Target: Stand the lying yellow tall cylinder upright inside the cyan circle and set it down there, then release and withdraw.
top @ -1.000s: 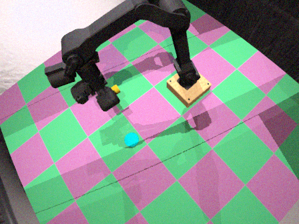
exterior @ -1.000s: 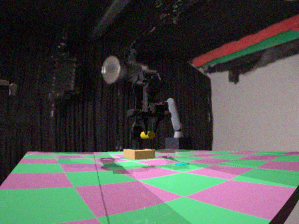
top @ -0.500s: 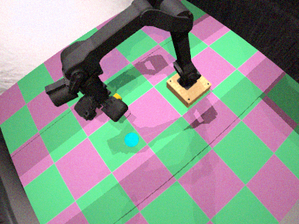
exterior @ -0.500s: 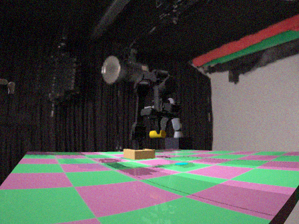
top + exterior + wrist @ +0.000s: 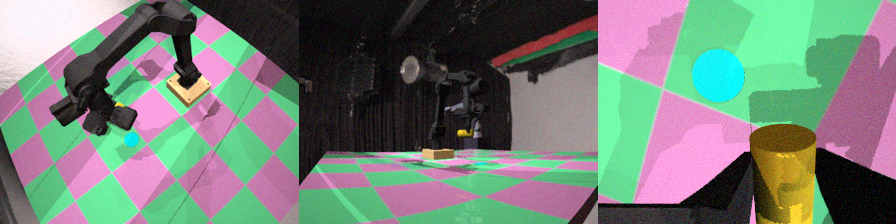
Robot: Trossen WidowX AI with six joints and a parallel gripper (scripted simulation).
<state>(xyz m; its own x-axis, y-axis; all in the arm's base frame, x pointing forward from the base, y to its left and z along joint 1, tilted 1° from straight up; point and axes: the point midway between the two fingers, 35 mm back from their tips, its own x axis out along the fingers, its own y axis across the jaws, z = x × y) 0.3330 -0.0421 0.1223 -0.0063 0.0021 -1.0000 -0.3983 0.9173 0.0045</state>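
My gripper tip is now 140 mm above the cyan circle and 60 mm to the right of it. The rest, counted from my gripper tip: yellow tall cylinder (20 mm behind, 10 mm to the right).
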